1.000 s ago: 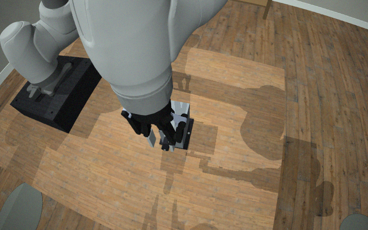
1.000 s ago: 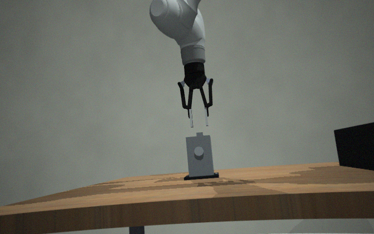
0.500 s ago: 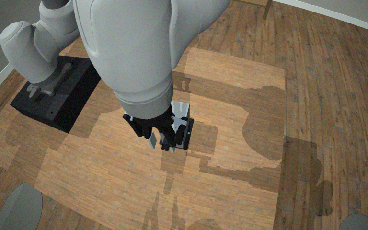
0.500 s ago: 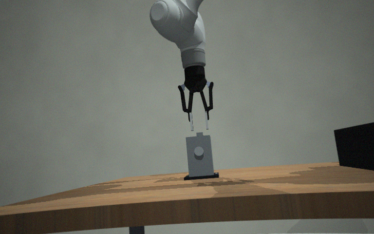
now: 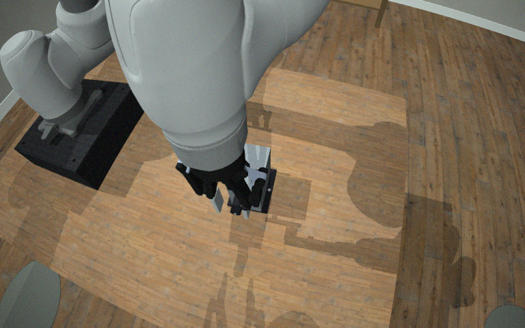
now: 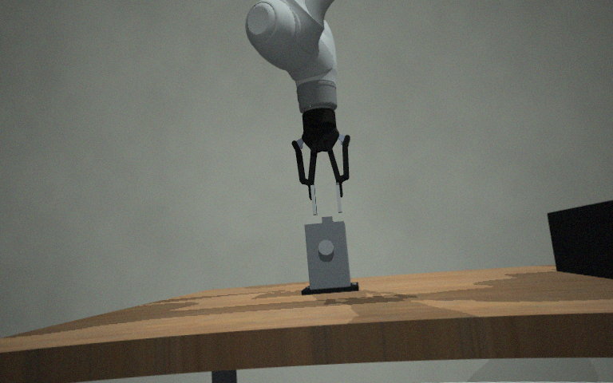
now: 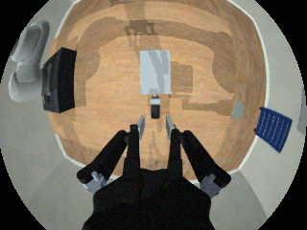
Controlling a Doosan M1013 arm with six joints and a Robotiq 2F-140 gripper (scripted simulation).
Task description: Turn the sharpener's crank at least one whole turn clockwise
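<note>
My gripper is now 5 cm above the black crank knob and 2 cm to the right of it. Round my hand: crank 6 cm below, 2 cm to the left.
</note>
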